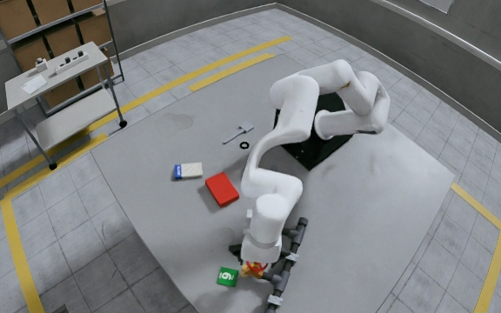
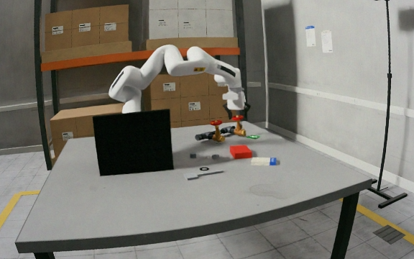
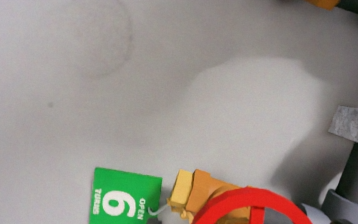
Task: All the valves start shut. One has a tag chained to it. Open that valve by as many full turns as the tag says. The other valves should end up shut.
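The green tag is 110 mm below my hand, 70 mm ahead of it and 30 mm to the right of it. Round my hand: grey nut (320 mm to the right, 230 mm behind, 110 mm below); then white-and-blue box (470 mm to the right, 110 mm below, 50 mm behind); then red block (320 mm to the right, 110 mm behind, 100 mm below).
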